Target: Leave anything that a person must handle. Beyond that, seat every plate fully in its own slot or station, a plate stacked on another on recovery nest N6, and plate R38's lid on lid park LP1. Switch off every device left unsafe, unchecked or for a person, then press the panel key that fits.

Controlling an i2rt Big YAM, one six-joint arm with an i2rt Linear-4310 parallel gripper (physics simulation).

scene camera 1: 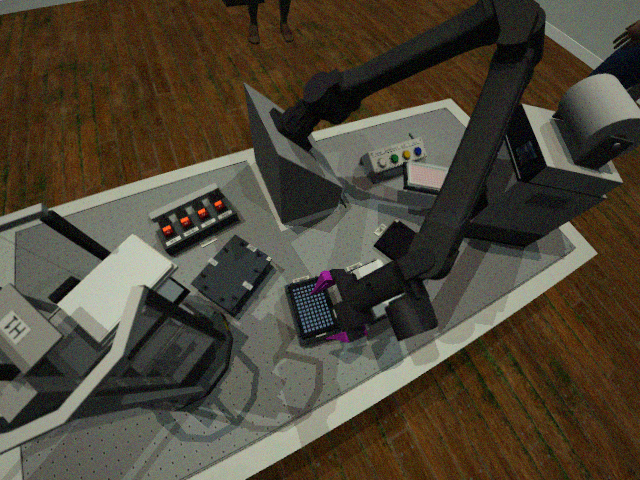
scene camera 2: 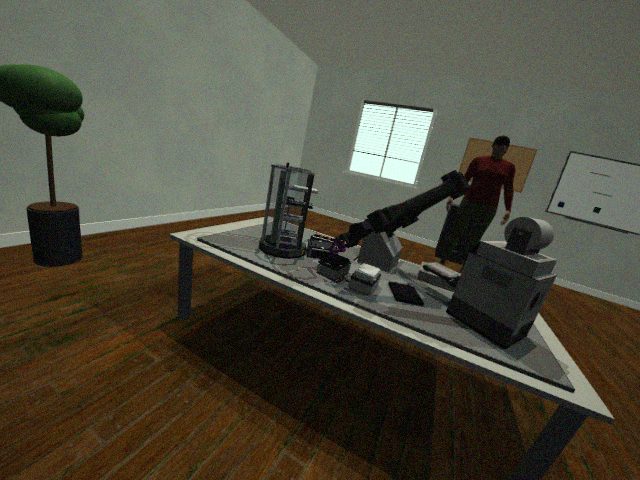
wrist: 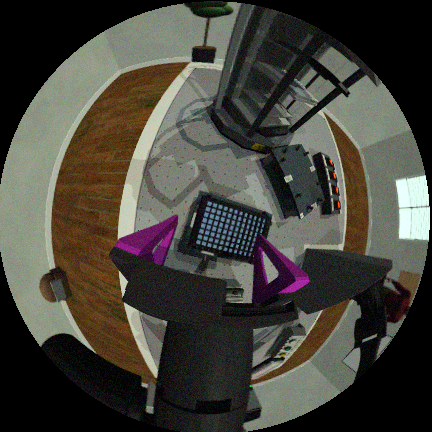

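Seen in the pictures: gripper, fingertip midpoint: (scene camera 1: 319,315) (scene camera 2: 335,249) (wrist: 218,228); arm's base, origin of the base link: (scene camera 1: 289,132) (wrist: 365,284).
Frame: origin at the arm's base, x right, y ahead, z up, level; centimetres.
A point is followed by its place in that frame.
Note:
My gripper (scene camera 1: 320,316) {x 8.0, y 45.9, z -7.3 cm} (scene camera 2: 337,246) {x 8.0, y 45.9, z -7.3 cm} (wrist: 218,228) {x 8.0, y 45.9, z -7.3 cm} is open and empty, its magenta fingers above a black-framed plate with blue wells (scene camera 1: 312,310) {x 8.3, y 43.4, z -12.7 cm} (wrist: 232,227) {x 8.4, y 42.6, z -13.3 cm}, which sits on a low dark station. A white-topped plate or lid (scene camera 1: 368,268) {x -8.2, y 38.5, z -11.3 cm} (scene camera 2: 368,271) {x -9.4, y 45.6, z -11.3 cm} is on the neighbouring station, partly hidden by the wrist in scene camera 1. A pink plate (scene camera 1: 427,176) {x -35.2, y 19.8, z -6.5 cm} lies beside the key panel (scene camera 1: 395,159) {x -34.2, y 6.6, z -12.9 cm}, whose keys are white, green, yellow and blue. A bank of switches (scene camera 1: 196,219) {x 29.8, y 8.9, z -15.6 cm} (wrist: 328,182) {x 28.7, y 12.0, z -15.6 cm} shows several orange rockers. The small labels are unreadable.
A glazed tower (scene camera 2: 281,249) {x 33.9, y 50.5, z -15.5 cm} (wrist: 240,137) {x 28.5, y 43.7, z -16.5 cm} with shelves stands beyond the dark pegged block (scene camera 1: 232,273) {x 23.7, y 28.3, z -13.6 cm} (wrist: 300,175) {x 23.2, y 28.6, z -13.6 cm}. A black pad (scene camera 1: 395,240) {x -22.7, y 31.4, z -18.1 cm} (scene camera 2: 405,292) {x -25.6, y 35.7, z -18.1 cm} lies near a large device with a roll (scene camera 2: 504,289) {x -58.2, y 43.3, z 0.2 cm}. The grey wedge (scene camera 1: 294,180) {x 3.3, y 14.3, z -2.0 cm} stands at the arm's base. A person (scene camera 2: 488,180) stands behind the table.

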